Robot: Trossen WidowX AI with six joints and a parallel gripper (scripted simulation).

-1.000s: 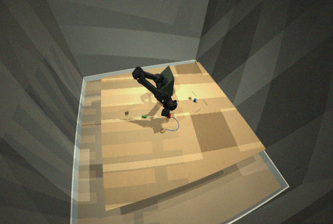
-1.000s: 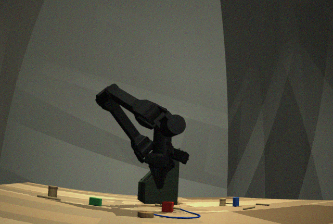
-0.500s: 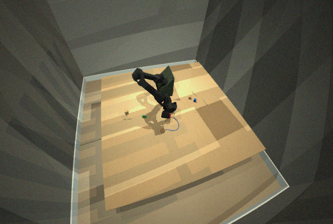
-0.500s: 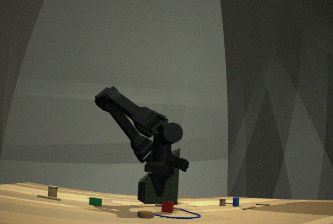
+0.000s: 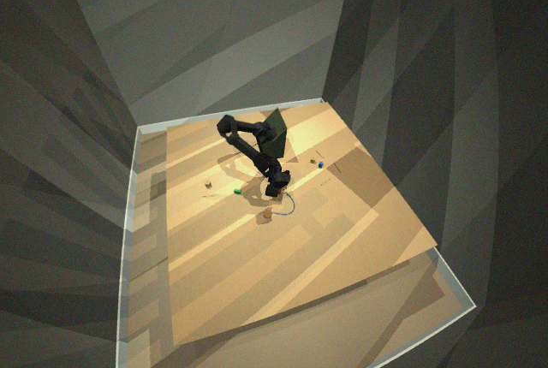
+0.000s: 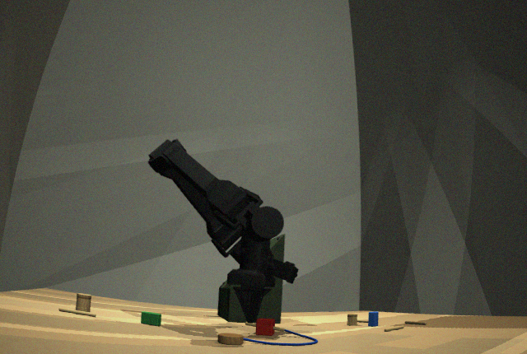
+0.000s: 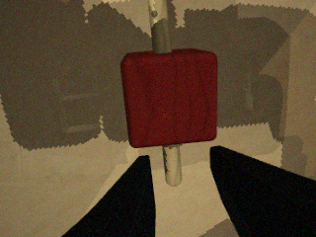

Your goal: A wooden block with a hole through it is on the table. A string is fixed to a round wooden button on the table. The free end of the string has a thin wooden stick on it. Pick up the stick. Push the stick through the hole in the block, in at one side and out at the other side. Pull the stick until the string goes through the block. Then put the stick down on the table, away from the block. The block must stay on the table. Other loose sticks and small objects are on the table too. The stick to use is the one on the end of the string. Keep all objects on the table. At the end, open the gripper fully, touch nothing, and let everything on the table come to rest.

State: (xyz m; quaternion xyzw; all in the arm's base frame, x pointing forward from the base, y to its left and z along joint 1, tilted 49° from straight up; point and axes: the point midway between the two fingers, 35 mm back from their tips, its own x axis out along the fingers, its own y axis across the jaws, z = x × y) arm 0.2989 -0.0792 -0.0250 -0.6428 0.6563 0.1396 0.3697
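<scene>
Right now my gripper tip is 30 mm to the right of the red block, 10 mm short of it and 10 mm above it. The rest, counted from my gripper tip: green block (200 mm to the right, 20 mm behind, 10 mm below); thin stick (40 mm to the left, 10 mm below, 10 mm ahead); round wooden button (140 mm ahead, 50 mm to the right, 20 mm below).
</scene>
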